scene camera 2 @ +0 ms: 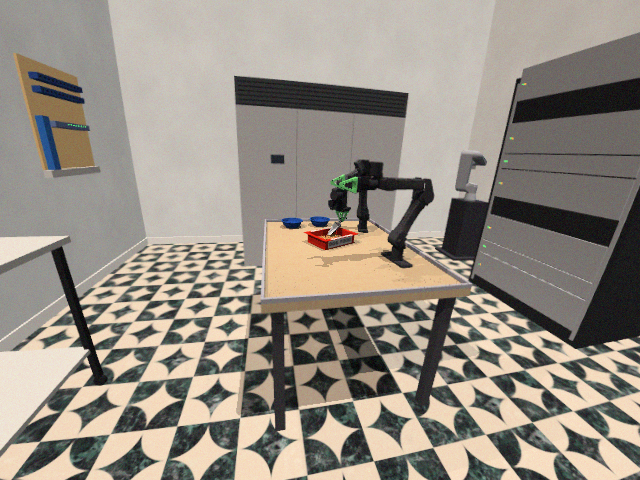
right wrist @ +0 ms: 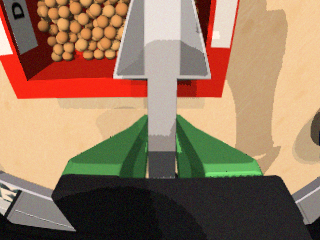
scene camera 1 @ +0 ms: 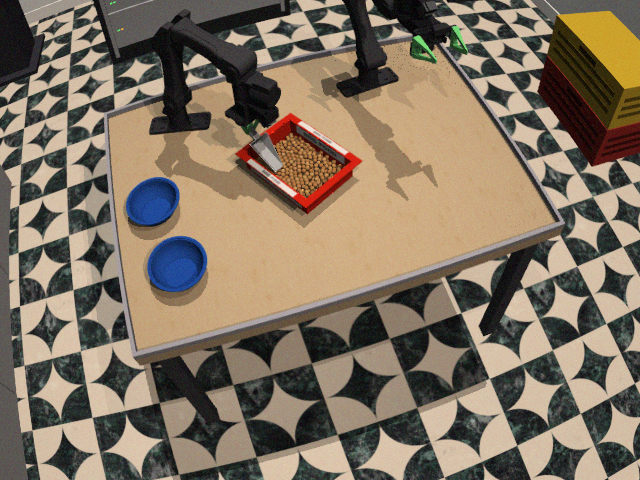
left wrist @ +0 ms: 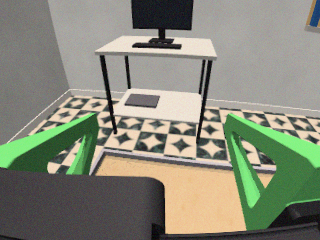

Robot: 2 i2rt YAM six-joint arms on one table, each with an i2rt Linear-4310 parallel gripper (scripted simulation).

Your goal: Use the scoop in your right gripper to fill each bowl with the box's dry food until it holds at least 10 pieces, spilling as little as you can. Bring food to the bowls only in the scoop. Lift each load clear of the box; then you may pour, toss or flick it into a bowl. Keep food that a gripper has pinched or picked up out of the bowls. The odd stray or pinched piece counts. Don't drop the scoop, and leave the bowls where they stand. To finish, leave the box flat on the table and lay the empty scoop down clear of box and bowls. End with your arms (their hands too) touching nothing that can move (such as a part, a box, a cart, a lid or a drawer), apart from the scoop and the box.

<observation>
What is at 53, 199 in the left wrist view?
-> The left gripper.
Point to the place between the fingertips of the right gripper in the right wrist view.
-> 162, 121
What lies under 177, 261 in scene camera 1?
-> A blue bowl.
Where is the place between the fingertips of the left gripper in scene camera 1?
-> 452, 57
</observation>
